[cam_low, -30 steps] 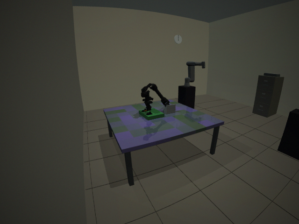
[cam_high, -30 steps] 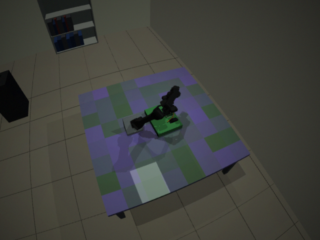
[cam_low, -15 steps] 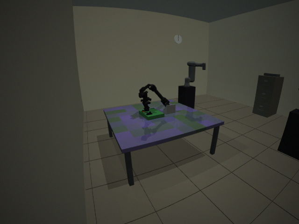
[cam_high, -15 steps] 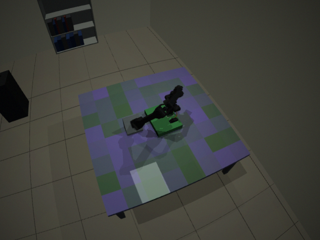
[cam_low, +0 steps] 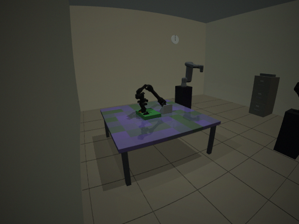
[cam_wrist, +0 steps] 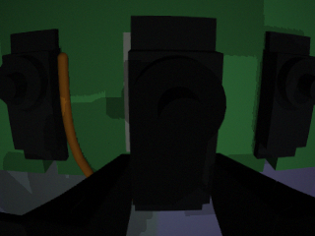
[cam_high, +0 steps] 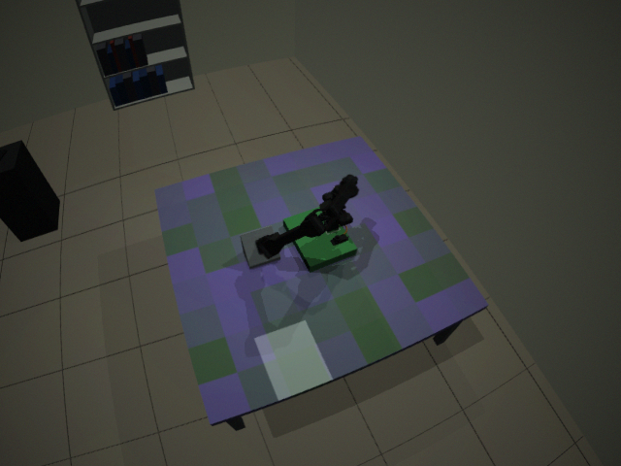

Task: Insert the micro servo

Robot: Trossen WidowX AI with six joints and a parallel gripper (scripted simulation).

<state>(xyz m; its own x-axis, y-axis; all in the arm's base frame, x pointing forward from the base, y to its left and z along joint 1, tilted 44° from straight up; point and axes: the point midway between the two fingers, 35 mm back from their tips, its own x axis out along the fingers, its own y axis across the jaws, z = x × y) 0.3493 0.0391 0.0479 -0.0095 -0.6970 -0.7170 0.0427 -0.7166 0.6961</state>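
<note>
Now: the green deck 12 cm behind my gripper tip, 8 cm below it and 1 cm to the right of it.
</note>
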